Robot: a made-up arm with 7 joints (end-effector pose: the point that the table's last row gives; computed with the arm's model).
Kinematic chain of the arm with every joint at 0, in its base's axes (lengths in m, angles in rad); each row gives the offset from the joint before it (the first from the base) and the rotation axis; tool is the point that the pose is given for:
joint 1: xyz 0 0 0.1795 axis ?
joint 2: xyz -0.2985 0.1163 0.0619 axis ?
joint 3: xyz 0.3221 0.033 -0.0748 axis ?
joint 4: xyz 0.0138 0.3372 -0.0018 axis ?
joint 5: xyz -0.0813 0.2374 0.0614 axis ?
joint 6: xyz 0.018 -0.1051 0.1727 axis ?
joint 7: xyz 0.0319 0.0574 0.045 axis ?
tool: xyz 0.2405 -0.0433 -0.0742
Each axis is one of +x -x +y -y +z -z.
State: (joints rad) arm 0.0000 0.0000 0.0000 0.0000 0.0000 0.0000 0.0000
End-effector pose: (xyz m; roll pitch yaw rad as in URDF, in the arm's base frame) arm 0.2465 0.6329 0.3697 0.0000 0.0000 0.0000
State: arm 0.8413 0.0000 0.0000 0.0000 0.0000 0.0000 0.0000
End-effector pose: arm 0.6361 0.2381 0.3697 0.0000 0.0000 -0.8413
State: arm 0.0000 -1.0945 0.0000 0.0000 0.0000 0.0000 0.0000
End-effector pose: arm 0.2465 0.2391 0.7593 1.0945 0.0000 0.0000
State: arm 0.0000 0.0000 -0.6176 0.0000 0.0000 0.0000 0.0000
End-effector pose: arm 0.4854 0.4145 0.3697 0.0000 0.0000 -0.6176
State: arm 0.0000 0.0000 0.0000 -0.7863 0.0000 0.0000 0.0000
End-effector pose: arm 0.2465 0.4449 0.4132 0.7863 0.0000 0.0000
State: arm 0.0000 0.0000 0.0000 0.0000 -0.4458 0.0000 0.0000
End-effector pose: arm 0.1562 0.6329 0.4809 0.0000 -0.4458 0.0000
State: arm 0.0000 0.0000 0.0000 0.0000 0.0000 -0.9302 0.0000
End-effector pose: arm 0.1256 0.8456 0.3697 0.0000 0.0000 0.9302
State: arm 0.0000 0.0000 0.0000 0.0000 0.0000 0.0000 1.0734
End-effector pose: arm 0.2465 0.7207 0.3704 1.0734 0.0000 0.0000
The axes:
joint 1: -z
joint 2: -x
joint 3: +z
joint 4: -x
joint 5: +y
joint 6: -z
joint 7: +x

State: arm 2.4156 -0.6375 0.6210 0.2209 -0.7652 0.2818 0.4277
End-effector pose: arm 0.4113 -0.1099 0.7318 1.3453 -0.8478 -2.6923
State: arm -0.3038 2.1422 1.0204 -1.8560 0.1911 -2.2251 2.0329
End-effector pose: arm -0.1779 0.2715 0.3902 -3.1294 -0.1822 1.9028
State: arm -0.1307 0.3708 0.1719 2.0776 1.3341 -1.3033 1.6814
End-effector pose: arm 0.0516 0.2154 -0.3553 -0.1574 0.4402 -1.2403
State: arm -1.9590 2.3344 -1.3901 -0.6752 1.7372 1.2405 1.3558
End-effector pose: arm -0.0490 0.4239 0.3944 1.5385 -0.6602 -0.3634
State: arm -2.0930 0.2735 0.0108 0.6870 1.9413 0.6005 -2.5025
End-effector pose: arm -0.2582 0.0120 -0.1192 1.9980 -0.0231 0.2292
